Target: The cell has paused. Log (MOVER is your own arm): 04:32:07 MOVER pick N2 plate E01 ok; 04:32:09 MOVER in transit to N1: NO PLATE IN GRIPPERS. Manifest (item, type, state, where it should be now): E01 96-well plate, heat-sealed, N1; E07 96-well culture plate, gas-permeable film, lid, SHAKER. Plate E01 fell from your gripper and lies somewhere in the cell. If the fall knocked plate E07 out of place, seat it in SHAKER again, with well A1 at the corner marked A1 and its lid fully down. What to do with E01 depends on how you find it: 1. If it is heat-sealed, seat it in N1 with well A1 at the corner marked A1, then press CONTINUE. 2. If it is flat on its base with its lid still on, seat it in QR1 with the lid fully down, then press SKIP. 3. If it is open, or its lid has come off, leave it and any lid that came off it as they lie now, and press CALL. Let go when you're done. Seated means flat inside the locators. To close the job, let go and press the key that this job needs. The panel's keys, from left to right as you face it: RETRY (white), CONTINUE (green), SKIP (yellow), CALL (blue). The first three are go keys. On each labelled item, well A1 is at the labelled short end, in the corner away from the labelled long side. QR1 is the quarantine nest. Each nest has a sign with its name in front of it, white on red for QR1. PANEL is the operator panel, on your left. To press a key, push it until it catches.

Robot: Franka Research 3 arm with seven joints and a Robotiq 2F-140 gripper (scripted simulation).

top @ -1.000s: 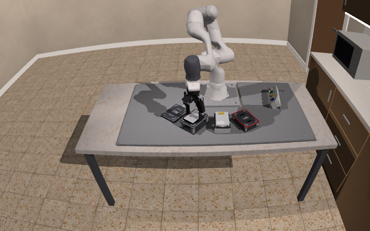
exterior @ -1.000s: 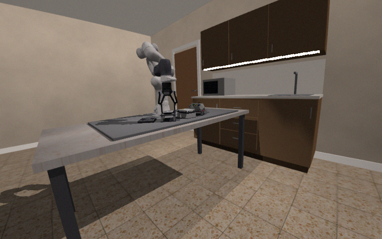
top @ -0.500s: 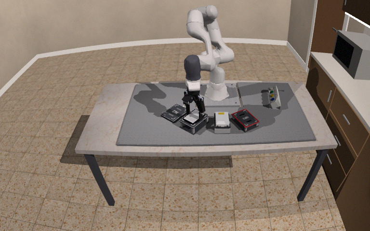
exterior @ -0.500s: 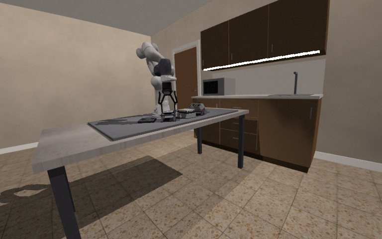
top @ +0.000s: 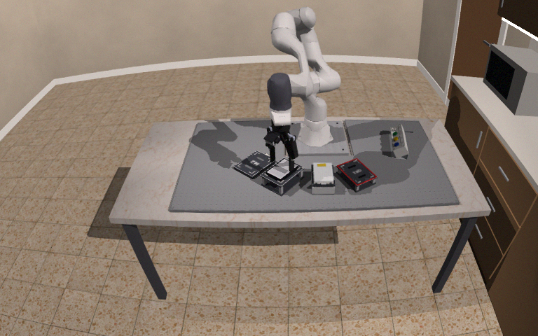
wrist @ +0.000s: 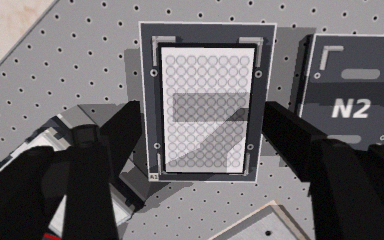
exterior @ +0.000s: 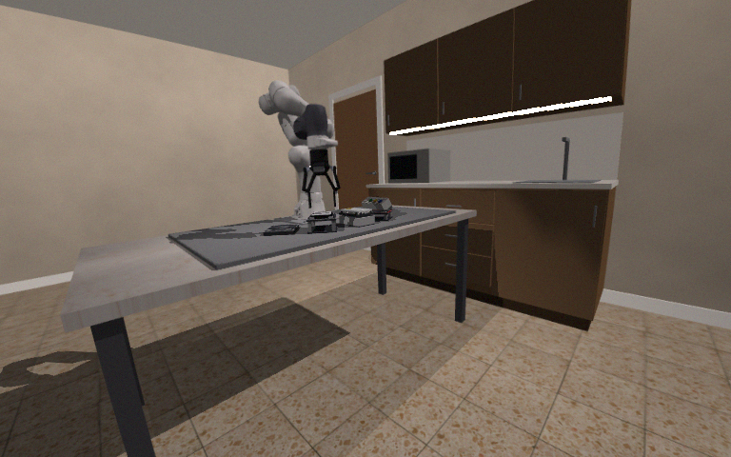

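Right now my hand is 10 mm past the plate E01 and 60 mm above it. From my hand the other things lie so: yellow key: 260 mm behind, 580 mm to the left, 50 mm below; then blue CALL key: 210 mm behind, 570 mm to the left, 50 mm below; then A1 mark: 30 mm behind, 90 mm to the left, 60 mm below.
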